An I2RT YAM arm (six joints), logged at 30 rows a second.
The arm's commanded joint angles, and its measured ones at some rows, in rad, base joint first. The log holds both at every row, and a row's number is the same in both.
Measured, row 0:
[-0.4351, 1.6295, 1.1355, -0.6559, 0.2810, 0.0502]
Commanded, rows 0 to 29:
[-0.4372, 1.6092, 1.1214, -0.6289, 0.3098, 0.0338]
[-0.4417, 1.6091, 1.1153, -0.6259, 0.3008, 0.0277]
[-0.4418, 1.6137, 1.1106, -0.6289, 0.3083, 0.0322]
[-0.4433, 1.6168, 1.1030, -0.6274, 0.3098, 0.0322]
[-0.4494, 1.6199, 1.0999, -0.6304, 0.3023, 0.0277]
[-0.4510, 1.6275, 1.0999, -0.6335, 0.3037, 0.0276]
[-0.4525, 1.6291, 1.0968, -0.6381, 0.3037, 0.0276]
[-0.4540, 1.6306, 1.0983, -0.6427, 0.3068, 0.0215]
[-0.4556, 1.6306, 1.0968, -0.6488, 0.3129, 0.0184]
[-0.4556, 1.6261, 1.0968, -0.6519, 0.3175, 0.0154]
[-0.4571, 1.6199, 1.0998, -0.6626, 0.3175, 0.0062]
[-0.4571, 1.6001, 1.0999, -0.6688, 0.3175, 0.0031]
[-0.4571, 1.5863, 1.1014, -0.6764, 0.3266, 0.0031]
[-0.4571, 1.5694, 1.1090, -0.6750, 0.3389, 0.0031]
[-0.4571, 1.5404, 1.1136, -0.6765, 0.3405, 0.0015]
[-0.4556, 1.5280, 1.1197, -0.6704, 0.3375, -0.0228]
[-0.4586, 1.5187, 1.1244, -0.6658, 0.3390, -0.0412]
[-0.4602, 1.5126, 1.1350, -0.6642, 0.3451, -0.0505]
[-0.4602, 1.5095, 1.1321, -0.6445, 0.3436, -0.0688]
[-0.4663, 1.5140, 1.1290, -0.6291, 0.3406, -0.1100]
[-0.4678, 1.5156, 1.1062, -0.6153, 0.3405, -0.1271]
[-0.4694, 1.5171, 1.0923, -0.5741, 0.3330, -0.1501]
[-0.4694, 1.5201, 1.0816, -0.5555, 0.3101, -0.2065]
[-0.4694, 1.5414, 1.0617, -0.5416, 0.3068, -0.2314]
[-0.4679, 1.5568, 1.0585, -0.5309, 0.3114, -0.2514]
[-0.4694, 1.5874, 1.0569, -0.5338, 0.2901, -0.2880]
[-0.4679, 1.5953, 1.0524, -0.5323, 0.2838, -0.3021]
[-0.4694, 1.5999, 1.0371, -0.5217, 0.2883, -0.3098]
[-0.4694, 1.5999, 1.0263, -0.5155, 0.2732, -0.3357]
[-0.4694, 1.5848, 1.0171, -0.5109, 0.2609, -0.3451]
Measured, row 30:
[-0.4656, 1.5890, 1.0447, -0.5606, 0.2977, -0.2520]
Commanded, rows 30 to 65:
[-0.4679, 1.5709, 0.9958, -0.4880, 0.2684, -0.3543]
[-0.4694, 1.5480, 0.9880, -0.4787, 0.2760, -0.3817]
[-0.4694, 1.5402, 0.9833, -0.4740, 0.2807, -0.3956]
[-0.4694, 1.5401, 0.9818, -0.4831, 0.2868, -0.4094]
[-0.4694, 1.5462, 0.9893, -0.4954, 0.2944, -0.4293]
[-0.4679, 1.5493, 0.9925, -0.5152, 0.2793, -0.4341]
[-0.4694, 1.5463, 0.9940, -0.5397, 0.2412, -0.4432]
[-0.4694, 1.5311, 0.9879, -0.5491, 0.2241, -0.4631]
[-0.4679, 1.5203, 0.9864, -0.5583, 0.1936, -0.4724]
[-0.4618, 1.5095, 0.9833, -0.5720, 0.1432, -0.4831]
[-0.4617, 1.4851, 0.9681, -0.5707, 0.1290, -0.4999]
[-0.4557, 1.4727, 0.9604, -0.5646, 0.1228, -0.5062]
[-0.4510, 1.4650, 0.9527, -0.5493, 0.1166, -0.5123]
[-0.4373, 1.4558, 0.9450, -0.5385, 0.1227, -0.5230]
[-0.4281, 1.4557, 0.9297, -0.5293, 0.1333, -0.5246]
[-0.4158, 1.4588, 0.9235, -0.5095, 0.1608, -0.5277]
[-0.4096, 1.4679, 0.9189, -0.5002, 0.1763, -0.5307]
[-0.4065, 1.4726, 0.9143, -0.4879, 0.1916, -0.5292]
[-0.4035, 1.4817, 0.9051, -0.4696, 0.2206, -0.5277]
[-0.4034, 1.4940, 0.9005, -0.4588, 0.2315, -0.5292]
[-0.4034, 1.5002, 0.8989, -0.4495, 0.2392, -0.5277]
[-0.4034, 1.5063, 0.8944, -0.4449, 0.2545, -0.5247]
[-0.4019, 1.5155, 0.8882, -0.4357, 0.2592, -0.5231]
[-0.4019, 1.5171, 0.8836, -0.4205, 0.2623, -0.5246]
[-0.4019, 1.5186, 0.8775, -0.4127, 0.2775, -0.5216]
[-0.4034, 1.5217, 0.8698, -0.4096, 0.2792, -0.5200]
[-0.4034, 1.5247, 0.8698, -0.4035, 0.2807, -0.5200]
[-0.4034, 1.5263, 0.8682, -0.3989, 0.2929, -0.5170]
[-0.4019, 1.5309, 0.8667, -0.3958, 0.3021, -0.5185]
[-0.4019, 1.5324, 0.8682, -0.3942, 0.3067, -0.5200]
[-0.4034, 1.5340, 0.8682, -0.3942, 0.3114, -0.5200]
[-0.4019, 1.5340, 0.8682, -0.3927, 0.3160, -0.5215]
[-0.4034, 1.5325, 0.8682, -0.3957, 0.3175, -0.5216]
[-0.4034, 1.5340, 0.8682, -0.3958, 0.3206, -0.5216]
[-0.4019, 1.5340, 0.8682, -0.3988, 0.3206, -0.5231]
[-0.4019, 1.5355, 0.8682, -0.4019, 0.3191, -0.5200]
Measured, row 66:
[-0.4026, 1.5295, 0.8722, -0.4412, 0.2867, -0.5179]
